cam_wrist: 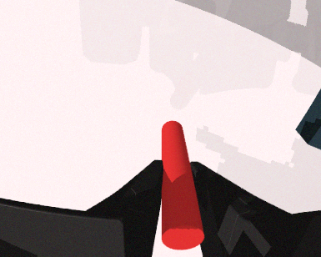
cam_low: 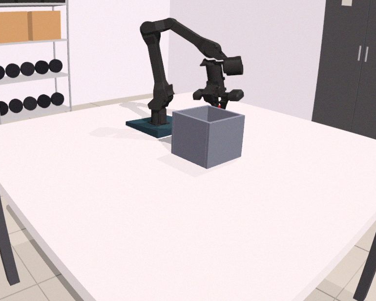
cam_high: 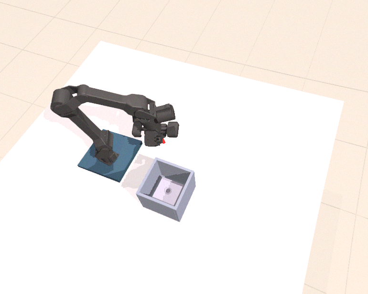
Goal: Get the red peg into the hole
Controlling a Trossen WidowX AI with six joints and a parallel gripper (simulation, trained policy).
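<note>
Right now my gripper tip is 15 cm short of the plate, 19 cm to the left of it and 2 cm above it. Round my gripper tip: red peg right at my gripper tip.
</note>
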